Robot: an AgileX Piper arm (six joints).
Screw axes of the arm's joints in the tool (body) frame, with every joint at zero. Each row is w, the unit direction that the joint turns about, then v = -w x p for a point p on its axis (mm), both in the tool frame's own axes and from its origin. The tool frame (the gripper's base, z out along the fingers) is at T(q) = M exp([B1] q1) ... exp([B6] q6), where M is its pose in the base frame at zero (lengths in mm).
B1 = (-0.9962, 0, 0.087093, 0.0, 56.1, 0.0)
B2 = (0, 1, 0, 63.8, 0.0, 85.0)
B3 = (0, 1, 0, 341.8, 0.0, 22.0)
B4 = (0, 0, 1, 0.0, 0.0, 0.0)
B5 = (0, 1, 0, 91.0, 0.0, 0.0)
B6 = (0, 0, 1, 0.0, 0.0, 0.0)
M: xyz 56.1 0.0 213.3 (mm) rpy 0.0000 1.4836 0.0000 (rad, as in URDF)
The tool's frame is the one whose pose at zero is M.
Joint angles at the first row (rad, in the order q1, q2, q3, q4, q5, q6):
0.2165 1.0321 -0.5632 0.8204 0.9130 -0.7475
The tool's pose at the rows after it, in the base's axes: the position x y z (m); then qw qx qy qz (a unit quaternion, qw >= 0):
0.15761 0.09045 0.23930 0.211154 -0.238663 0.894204 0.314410
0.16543 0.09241 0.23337 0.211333 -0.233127 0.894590 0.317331
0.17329 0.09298 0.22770 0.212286 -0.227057 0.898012 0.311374
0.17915 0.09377 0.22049 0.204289 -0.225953 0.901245 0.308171
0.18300 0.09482 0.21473 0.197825 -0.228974 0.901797 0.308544
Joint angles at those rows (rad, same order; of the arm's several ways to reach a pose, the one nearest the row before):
0.2165 1.0920 -0.5632 0.8861 0.8835 -0.8060
0.2165 1.1356 -0.5632 0.9221 0.8550 -0.8442
0.2165 1.1748 -0.5670 0.9350 0.8209 -0.8645
0.2165 1.2160 -0.5683 0.9440 0.8044 -0.8870
0.2165 1.2483 -0.5683 0.9586 0.7976 -0.9171

